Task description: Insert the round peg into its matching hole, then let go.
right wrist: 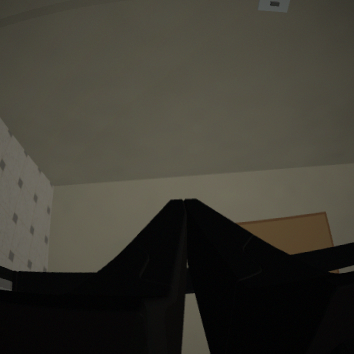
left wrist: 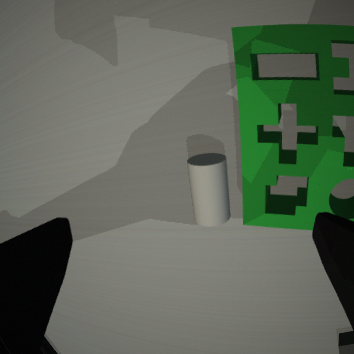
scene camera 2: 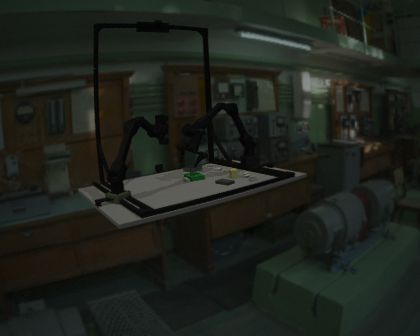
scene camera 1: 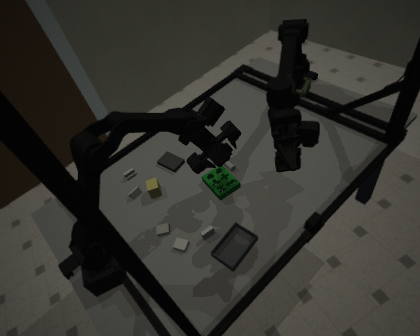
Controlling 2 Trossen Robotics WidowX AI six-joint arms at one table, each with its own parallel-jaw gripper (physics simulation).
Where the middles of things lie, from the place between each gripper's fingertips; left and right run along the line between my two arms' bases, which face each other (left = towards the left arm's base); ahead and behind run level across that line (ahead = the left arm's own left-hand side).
Labels:
Right now my right hand is 10 cm short of the dark tray (scene camera 1: 230, 251), 13 cm to the right of it and 28 cm above it. Round my right hand: green hole board (scene camera 1: 230, 185) 29 cm ahead, 2 cm to the right, 28 cm below.
I see the green hole board 10 mm behind my left hand, 50 mm to the left of it and 80 mm below it. The rest, counted from my left hand: dark tray: 190 mm behind, 200 mm to the left, 80 mm below.

